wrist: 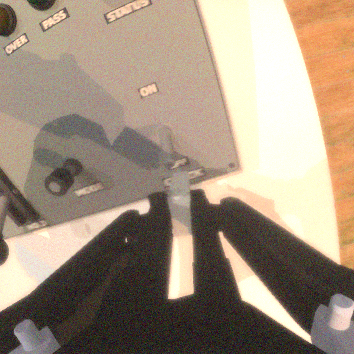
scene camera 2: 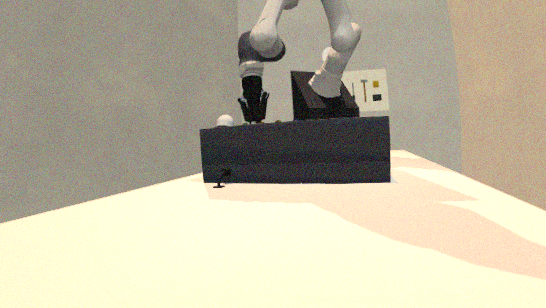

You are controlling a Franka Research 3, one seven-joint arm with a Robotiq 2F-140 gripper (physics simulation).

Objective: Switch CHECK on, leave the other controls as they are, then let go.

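The CHECK switch is a small pale toggle (wrist: 164, 140) on the grey panel (wrist: 180, 55), between the ON label (wrist: 148, 90) and the OFF label (wrist: 179, 163) in the wrist view. It is faint and shaded, and I cannot tell which way its lever leans. My gripper (wrist: 182, 185) (scene camera 2: 254, 121) is shut and empty. Its fingertips lie over the panel's near edge and partly cover the CHECK label, on the OFF side of the toggle. In the scene view the fingertips are at the top of the dark console (scene camera 2: 295, 150); the toggle cannot be made out there.
The MODE knob (wrist: 59, 181) stands left of the toggle, with a dark slider slot (wrist: 19, 200) beyond it. The PASS (wrist: 41, 2) and OVER (wrist: 6, 20) lamps are farther up. A white dome (scene camera 2: 225, 120) and a dark sloped box (scene camera 2: 301, 97) stand on the console. The table (scene camera 2: 150, 250) lies in front.
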